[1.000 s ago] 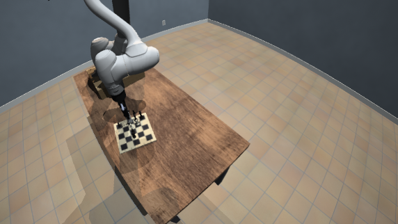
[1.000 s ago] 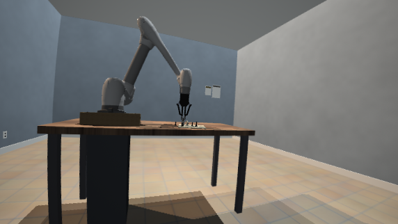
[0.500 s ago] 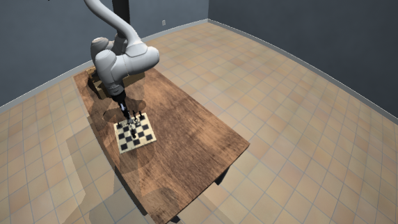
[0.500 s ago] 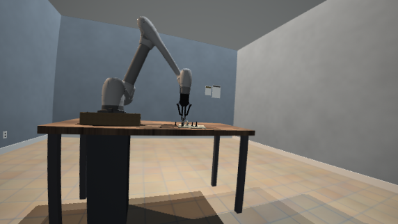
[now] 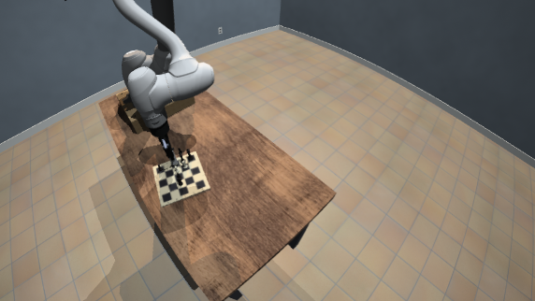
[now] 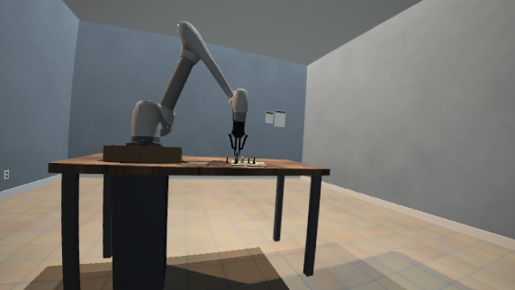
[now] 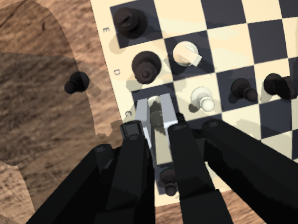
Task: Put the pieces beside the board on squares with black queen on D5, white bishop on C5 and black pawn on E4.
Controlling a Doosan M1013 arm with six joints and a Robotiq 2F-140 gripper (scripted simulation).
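The white piece is 4 cm ahead of my hand, 1 cm to the right of it and 3 cm below it. From my hand the other things lie so: chessboard 7 cm ahead, 2 cm to the right, 5 cm below; white chess piece 4 cm ahead, 3 cm to the left, 3 cm below.
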